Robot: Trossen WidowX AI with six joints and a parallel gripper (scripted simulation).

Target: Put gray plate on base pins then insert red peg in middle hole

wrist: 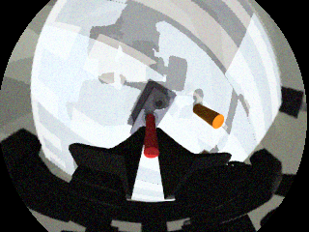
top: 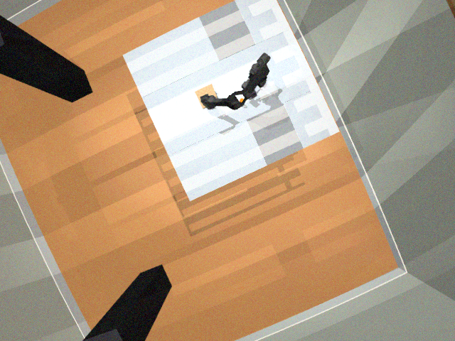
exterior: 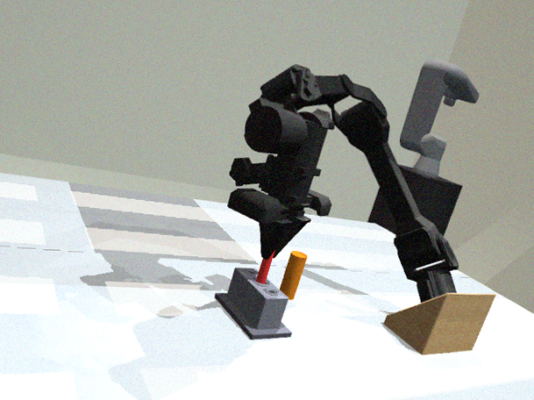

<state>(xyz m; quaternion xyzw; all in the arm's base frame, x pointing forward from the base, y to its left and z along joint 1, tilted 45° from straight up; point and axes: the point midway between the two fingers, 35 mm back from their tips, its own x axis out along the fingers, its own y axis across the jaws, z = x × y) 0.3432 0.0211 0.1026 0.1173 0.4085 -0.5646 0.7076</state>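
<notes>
The red peg lies right at my gripper tip. From my gripper tip the other things lie so: gray plate (50 mm below); then orange peg (100 mm behind, 70 mm to the right, 60 mm below); then base (90 mm below).
</notes>
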